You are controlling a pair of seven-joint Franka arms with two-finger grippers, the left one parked.
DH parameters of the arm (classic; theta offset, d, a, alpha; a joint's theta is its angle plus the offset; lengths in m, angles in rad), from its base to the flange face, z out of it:
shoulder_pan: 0 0.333 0 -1.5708
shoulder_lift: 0 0 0 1.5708
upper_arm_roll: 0 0.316 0.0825 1.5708
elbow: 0 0 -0.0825 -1.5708
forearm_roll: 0 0.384 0 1.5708
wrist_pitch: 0 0 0.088 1.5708
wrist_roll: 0 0.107 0 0
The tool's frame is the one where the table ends.
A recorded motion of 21 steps. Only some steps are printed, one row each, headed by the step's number.
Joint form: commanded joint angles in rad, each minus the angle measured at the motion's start. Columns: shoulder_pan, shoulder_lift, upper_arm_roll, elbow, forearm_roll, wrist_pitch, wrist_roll.
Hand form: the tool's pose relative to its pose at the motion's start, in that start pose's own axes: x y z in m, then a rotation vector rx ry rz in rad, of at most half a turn. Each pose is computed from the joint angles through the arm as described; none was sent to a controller.
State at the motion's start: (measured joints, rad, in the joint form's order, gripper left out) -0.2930 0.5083 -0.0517 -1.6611 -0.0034 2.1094 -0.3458
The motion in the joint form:
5: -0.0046 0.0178 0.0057 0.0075 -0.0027 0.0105 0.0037
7: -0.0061 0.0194 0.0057 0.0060 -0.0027 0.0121 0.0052
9: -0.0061 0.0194 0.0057 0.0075 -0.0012 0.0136 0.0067
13: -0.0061 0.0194 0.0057 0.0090 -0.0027 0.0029 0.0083
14: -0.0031 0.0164 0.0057 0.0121 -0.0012 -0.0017 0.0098
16: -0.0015 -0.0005 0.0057 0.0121 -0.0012 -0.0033 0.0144
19: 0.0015 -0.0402 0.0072 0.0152 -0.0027 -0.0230 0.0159
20: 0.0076 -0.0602 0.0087 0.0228 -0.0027 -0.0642 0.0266
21: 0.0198 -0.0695 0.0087 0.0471 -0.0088 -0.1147 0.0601
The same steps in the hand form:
5: 0.0031 0.0006 0.0077 -0.0003 0.0000 0.0014
7: 0.0026 0.0014 0.0093 0.0002 -0.0014 0.0043
9: 0.0031 0.0016 0.0085 0.0004 0.0018 0.0066
13: 0.0023 0.0014 0.0088 0.0023 -0.0073 0.0074
14: 0.0032 -0.0005 0.0057 0.0029 -0.0054 0.0068
16: 0.0031 -0.0014 -0.0056 -0.0016 0.0093 0.0102
19: 0.0012 -0.0043 -0.0320 -0.0086 0.0314 0.0076
20: -0.0010 -0.0098 -0.0453 -0.0031 0.0190 0.0113
21: 0.0003 -0.0174 -0.0587 -0.0035 0.0014 0.0304

